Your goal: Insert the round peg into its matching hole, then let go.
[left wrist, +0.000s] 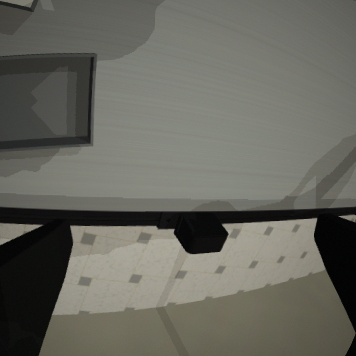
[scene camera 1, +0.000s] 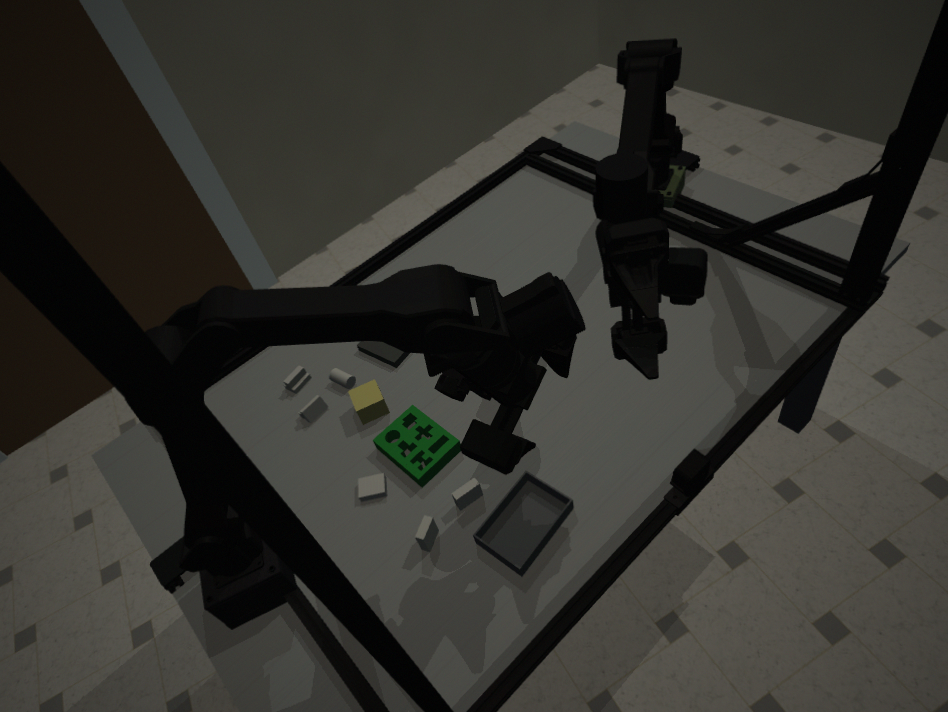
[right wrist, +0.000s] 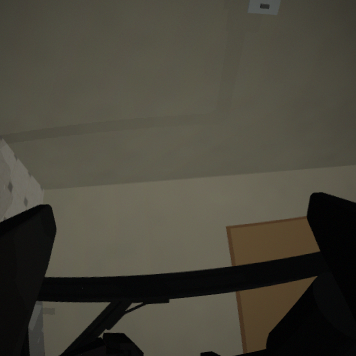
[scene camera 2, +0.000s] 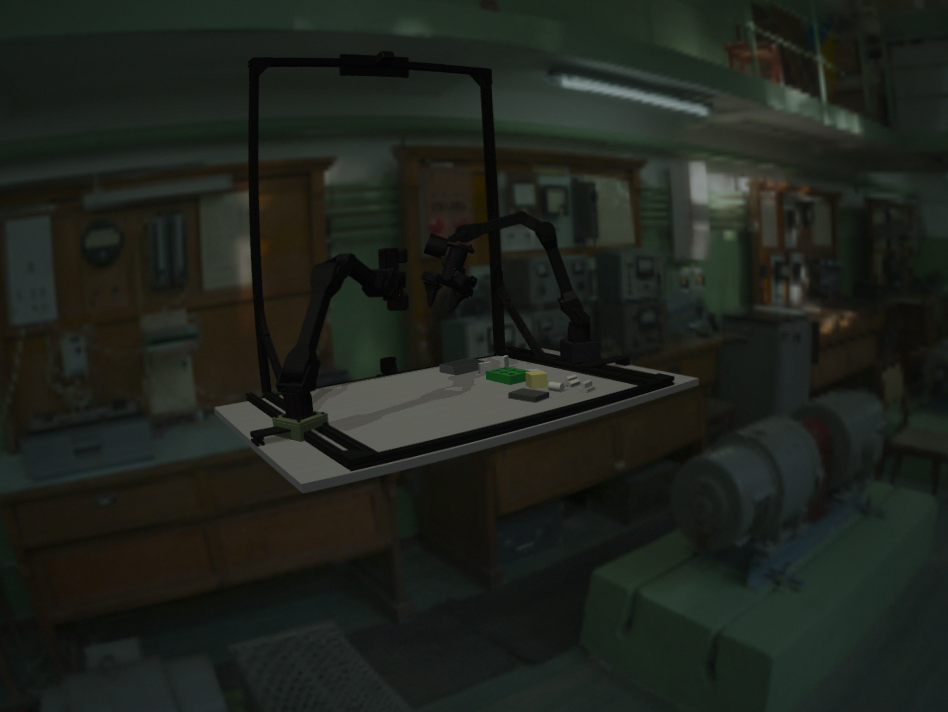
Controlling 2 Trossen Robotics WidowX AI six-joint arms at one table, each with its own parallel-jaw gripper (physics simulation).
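The round peg [scene camera 1: 342, 377] [scene camera 2: 557, 386], a small whitish cylinder, lies on its side on the table, beyond the yellow block in scene camera 1. The green board [scene camera 1: 392, 452] [scene camera 2: 505, 374] has several shaped holes; its round hole [scene camera 1: 393, 436] is near the left corner and looks empty. My left gripper [scene camera 1: 547, 417] [scene camera 2: 442, 305] [left wrist: 197, 231] is open and empty, high above the table. My right gripper [scene camera 1: 653, 346] [right wrist: 183, 213] is open and empty, raised off the table and well away from the peg. The peg does not show in either wrist view.
A yellow block [scene camera 1: 367, 398] [scene camera 2: 535, 378] stands between peg and board. White pieces [scene camera 1: 297, 379] [scene camera 1: 312, 408] [scene camera 1: 371, 487] [scene camera 1: 466, 492] [scene camera 1: 426, 531] lie around. A grey tray [left wrist: 93, 100] lies near the board. A dark flat piece [scene camera 1: 380, 352] is partly hidden by the left arm.
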